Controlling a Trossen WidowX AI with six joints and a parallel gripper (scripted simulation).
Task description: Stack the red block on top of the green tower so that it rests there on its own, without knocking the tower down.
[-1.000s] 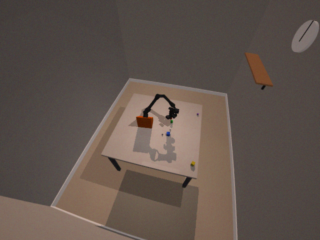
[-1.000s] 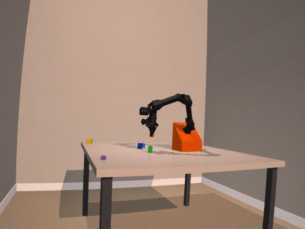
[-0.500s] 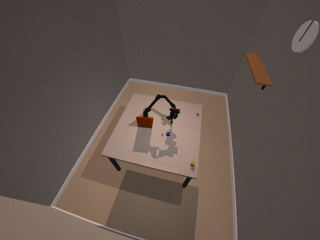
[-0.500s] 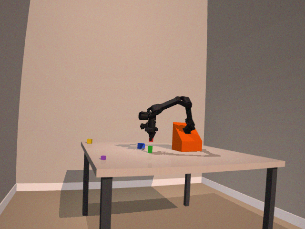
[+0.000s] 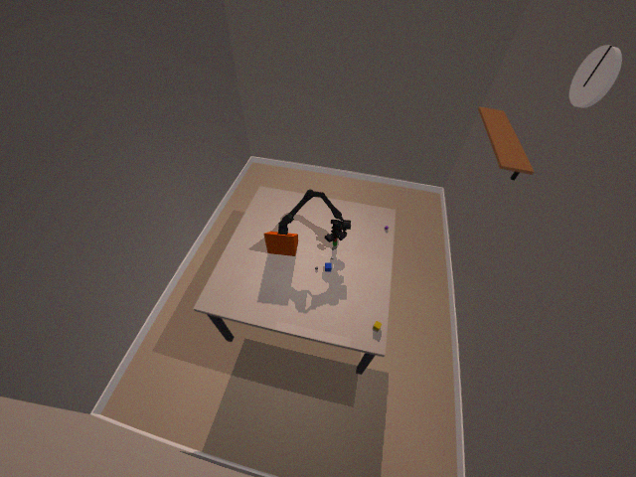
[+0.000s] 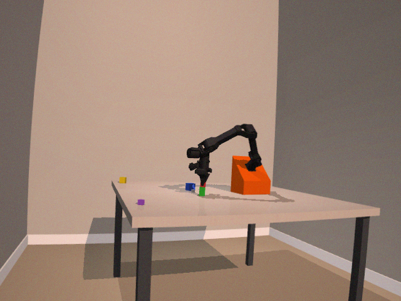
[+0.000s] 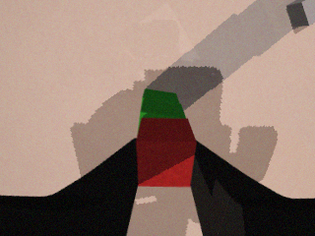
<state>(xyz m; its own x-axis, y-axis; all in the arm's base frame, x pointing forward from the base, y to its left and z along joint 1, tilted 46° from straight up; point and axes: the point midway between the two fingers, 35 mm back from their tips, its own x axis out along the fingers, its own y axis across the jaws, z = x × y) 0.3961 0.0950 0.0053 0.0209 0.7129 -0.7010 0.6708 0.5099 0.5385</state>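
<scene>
The red block lies 1 cm above my gripper tip. The rest, counted from my gripper tip: blue block 4 cm behind, 24 cm to the right, 4 cm below; purple block 43 cm ahead, 22 cm to the left, 5 cm below; yellow block 31 cm ahead, 65 cm to the right, 4 cm below.
</scene>
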